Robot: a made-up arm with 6 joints. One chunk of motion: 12 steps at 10 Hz.
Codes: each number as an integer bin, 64 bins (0 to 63) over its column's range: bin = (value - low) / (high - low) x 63, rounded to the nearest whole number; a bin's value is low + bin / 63 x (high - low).
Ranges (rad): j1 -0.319..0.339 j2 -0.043..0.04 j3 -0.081..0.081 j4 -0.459..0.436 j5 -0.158..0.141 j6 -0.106..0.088
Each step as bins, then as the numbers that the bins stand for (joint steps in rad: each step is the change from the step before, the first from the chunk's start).
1 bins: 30 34 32 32 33 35
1 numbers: -0.00567 0.00179 0.00129 -0.00440 -0.00138 0.00178
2 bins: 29 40 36 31 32 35
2 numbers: -0.01611 0.00970 0.01157 -0.01860 -0.00613 0.00178
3 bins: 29 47 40 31 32 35
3 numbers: -0.01611 0.01892 0.02186 -0.01860 -0.00613 0.00178
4 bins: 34 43 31 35 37 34
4 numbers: 0.03611 0.01365 -0.00129 0.03822 0.01760 -0.00130
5 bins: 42 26 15 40 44 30
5 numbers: 0.11967 -0.00875 -0.04243 0.10925 0.05083 -0.01362
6 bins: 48 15 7 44 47 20
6 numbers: 0.18233 -0.02324 -0.06300 0.16608 0.06506 -0.04441
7 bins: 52 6 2 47 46 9
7 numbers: 0.22411 -0.03510 -0.07586 0.20870 0.06032 -0.07829
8 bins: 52 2 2 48 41 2
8 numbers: 0.22411 -0.04037 -0.07586 0.22290 0.03659 -0.09984
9 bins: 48 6 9 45 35 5
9 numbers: 0.18233 -0.03510 -0.05786 0.18029 0.00811 -0.09060
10 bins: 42 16 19 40 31 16
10 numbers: 0.11967 -0.02192 -0.03214 0.10925 -0.01087 -0.05673
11 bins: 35 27 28 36 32 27
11 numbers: 0.04656 -0.00743 -0.00900 0.05243 -0.00613 -0.02286
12 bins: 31 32 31 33 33 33
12 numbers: 0.00478 -0.00084 -0.00129 0.00981 -0.00138 -0.00438
